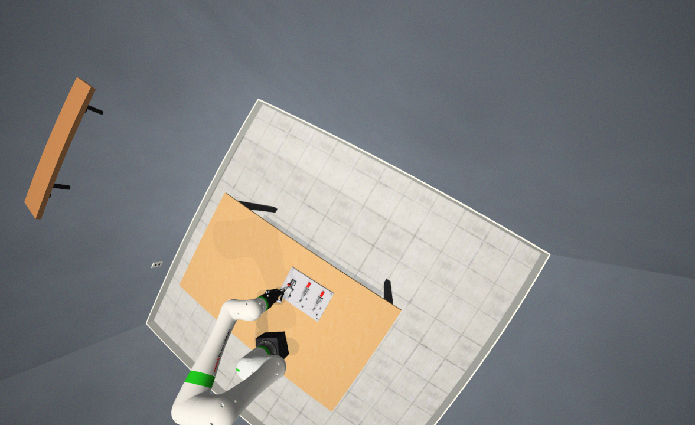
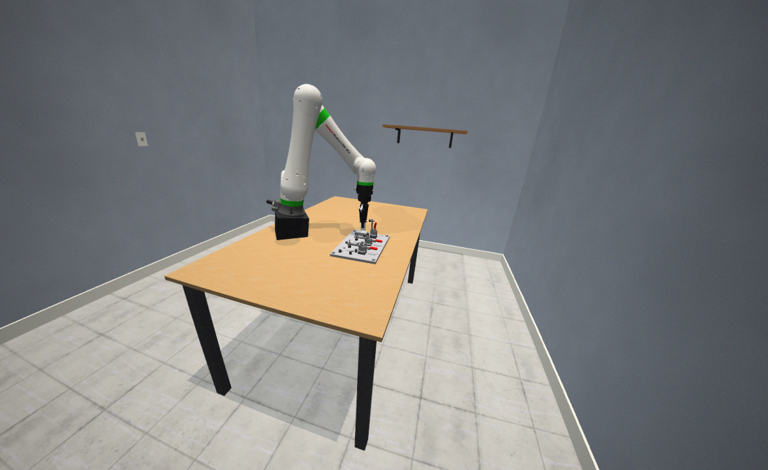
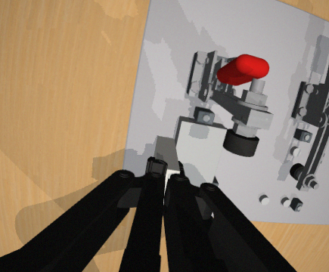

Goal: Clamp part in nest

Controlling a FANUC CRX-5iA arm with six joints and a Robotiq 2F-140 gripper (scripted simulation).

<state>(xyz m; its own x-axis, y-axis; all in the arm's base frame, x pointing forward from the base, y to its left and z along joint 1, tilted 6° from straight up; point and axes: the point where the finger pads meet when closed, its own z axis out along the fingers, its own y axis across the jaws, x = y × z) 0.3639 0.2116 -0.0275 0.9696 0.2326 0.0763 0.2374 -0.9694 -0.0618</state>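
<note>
My hand is 1 cm short of the grey rectangular part, 3 cm to the left of it and 2 cm above it. Also, from my hand: fixture plate (7 cm ahead, 12 cm to the right, 5 cm below).
</note>
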